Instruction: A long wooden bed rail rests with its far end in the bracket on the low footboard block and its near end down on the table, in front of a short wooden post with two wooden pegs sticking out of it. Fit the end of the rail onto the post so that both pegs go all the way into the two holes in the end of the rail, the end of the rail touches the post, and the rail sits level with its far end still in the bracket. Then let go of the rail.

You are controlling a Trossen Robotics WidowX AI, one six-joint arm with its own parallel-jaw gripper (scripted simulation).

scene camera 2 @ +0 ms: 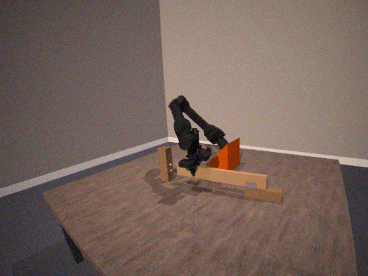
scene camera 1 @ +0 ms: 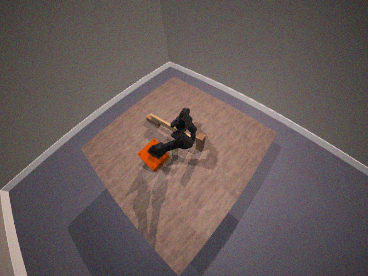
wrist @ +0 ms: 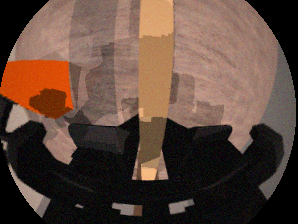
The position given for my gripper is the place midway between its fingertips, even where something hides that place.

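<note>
Here is my gripper point(wrist: 149, 116), and there is a wooden bed rail point(scene camera 2: 218, 175) that I can see as well.
</note>
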